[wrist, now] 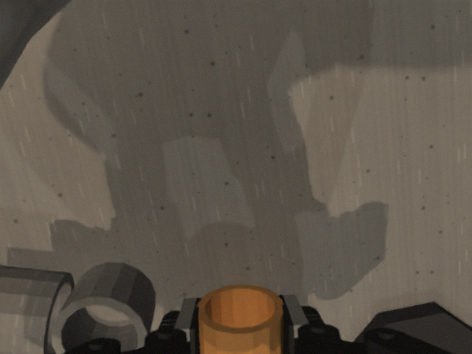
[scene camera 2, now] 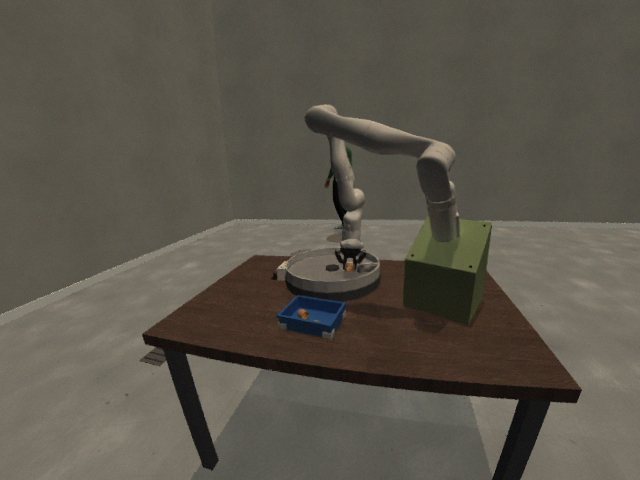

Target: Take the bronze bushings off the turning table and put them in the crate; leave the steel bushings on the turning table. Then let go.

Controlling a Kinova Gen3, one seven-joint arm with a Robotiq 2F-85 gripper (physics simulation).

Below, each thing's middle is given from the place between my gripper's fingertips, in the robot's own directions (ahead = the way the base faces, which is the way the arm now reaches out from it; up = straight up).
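Counting from my hand, I find the blue crate (scene camera 2: 330, 313) 40 mm ahead, 340 mm to the left and 30 mm below. The grey turning table (scene camera 2: 317, 273) is 10 mm to the right of my hand and 100 mm ahead of it, and it sits 10 mm below.
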